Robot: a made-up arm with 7 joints.
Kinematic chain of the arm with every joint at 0, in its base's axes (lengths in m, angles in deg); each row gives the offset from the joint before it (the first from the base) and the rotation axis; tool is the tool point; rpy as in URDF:
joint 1: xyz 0 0 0.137 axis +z
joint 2: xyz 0 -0.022 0.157 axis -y
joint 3: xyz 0 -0.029 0.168 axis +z
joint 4: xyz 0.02 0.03 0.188 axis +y
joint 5: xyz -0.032 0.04 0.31 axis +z
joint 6: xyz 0 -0.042 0.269 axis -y
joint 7: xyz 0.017 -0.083 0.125 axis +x
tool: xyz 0 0 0 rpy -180 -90 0
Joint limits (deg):
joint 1: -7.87..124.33
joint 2: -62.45..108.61
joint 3: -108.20..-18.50
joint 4: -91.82..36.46
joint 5: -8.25..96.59
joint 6: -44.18..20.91
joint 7: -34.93..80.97
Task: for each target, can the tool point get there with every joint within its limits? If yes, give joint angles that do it. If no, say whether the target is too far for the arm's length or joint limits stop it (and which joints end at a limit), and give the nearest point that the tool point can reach.
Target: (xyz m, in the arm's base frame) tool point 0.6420 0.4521 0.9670
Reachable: yes | joints 41.68 -46.85 -34.90 -5.56 24.11 -38.21 -4.62
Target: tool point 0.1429 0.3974 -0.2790
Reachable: no: joint limits stop it (at a limit: joint 1, joint 2, joint 4, joint 5, joint 6) | nearest point -0.0209 0.3850 -0.2881 | short by 0.165 m
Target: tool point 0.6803 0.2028 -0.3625
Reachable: no: joint limits stop it (at a limit: joint 1, joint 2, joint 3, joint 4, joint 5, joint 6) | nearest point 0.6047 0.4201 0.1553 | short by 0.567 m
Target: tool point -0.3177 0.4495 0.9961
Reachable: yes | joints 55.00 -18.81 -69.76 -65.27 88.05 -33.99 -24.83
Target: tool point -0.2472 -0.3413 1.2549
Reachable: yes | joints 27.38 27.33 -53.34 4.90 31.92 -28.13 31.65
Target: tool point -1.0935 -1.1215 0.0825
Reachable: no: too far | nearest point -0.7463 -0.7654 0.1496 | short by 0.502 m
